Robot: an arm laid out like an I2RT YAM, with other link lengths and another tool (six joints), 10 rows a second.
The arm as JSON. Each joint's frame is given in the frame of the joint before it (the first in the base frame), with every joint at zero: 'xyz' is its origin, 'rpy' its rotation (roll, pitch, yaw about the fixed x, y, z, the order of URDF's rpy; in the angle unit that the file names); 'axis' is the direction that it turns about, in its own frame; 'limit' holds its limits. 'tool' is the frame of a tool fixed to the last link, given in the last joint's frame.
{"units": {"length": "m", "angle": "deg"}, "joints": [
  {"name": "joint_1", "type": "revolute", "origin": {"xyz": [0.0, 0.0, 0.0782], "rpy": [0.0, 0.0, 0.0]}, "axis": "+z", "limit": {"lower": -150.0, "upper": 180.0}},
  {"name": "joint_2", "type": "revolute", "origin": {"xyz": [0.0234, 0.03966, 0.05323], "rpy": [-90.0, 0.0, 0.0]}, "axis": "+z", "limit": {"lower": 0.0, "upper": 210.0}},
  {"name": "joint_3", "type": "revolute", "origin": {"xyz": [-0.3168, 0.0, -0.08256], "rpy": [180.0, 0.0, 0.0]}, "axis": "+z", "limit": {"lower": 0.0, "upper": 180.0}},
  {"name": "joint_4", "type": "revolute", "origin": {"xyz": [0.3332, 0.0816, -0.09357], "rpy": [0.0, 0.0, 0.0]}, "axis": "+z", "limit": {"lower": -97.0, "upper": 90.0}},
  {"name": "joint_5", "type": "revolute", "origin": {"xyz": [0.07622, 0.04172, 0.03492], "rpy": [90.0, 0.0, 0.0]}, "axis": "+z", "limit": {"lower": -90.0, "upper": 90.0}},
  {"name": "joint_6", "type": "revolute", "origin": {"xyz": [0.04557, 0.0, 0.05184], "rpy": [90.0, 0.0, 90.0]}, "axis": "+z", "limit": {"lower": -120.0, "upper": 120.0}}
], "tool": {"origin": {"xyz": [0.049, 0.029, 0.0], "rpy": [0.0, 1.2, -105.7]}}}
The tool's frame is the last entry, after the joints.
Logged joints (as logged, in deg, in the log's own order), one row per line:
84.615 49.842 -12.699 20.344 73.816 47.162
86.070 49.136 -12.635 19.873 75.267 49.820
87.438 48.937 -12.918 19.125 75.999 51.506
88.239 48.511 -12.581 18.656 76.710 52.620
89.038 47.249 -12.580 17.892 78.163 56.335
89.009 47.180 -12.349 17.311 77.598 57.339
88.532 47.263 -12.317 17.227 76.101 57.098
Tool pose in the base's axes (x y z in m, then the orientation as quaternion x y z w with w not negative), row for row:
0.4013 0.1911 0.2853 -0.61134 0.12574 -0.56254 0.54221
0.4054 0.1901 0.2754 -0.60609 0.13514 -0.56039 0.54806
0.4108 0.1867 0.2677 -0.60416 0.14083 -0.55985 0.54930
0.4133 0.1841 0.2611 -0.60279 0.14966 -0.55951 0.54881
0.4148 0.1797 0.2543 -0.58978 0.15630 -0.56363 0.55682
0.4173 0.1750 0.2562 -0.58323 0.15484 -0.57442 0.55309
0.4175 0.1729 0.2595 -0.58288 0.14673 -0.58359 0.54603
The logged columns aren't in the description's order. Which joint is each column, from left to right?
Columns, left to right: joint_2, joint_3, joint_5, joint_1, joint_6, joint_4.
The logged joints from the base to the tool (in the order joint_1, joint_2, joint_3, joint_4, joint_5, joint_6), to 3 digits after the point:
20.344 84.615 49.842 47.162 -12.699 73.816
19.873 86.070 49.136 49.820 -12.635 75.267
19.125 87.438 48.937 51.506 -12.918 75.999
18.656 88.239 48.511 52.620 -12.581 76.710
17.892 89.038 47.249 56.335 -12.580 78.163
17.311 89.009 47.180 57.339 -12.349 77.598
17.227 88.532 47.263 57.098 -12.317 76.101

